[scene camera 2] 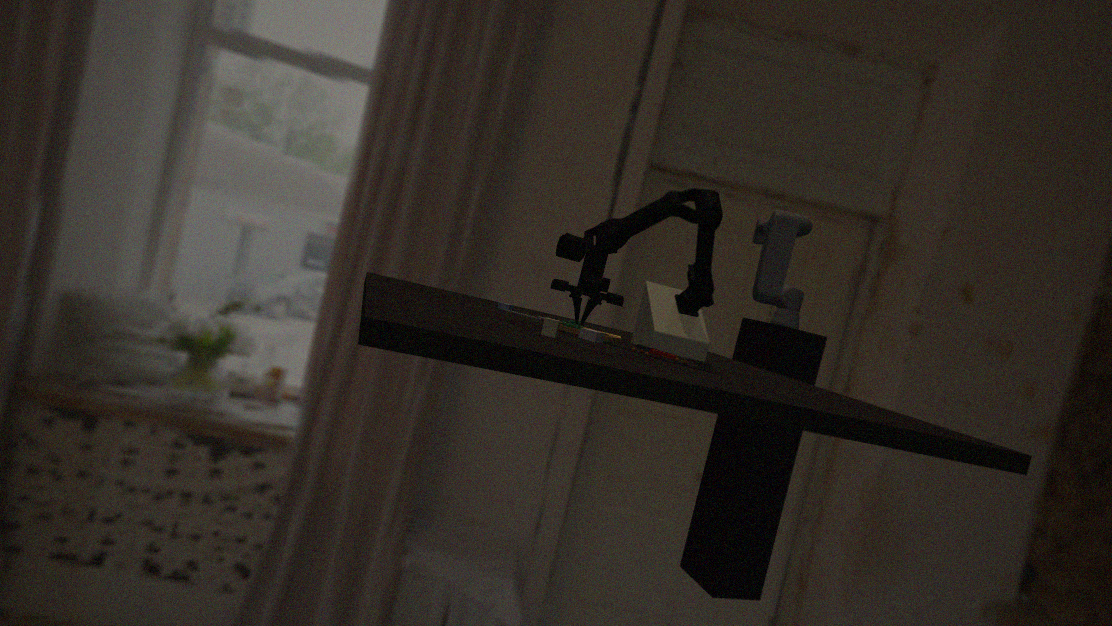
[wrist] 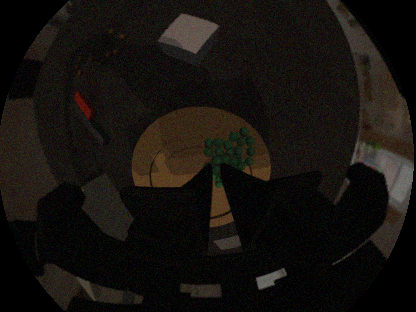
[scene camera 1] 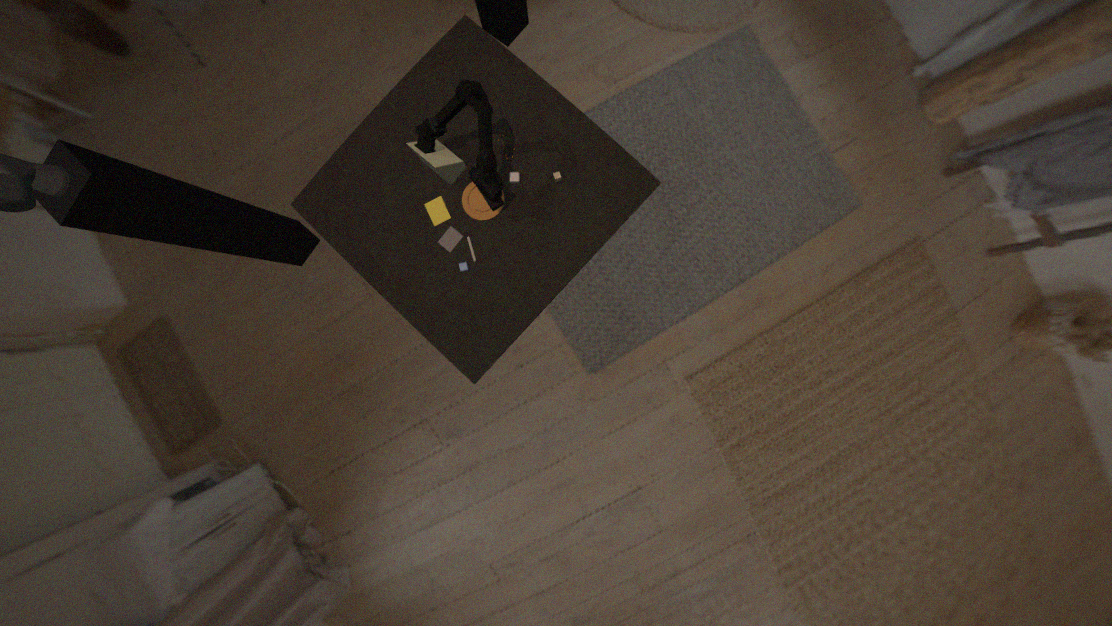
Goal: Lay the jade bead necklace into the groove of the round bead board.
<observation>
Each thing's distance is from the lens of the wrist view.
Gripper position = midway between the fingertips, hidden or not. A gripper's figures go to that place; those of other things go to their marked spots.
my gripper (wrist: 215,167): 10 cm
grey-white block (wrist: 189,39): 12 cm
</observation>
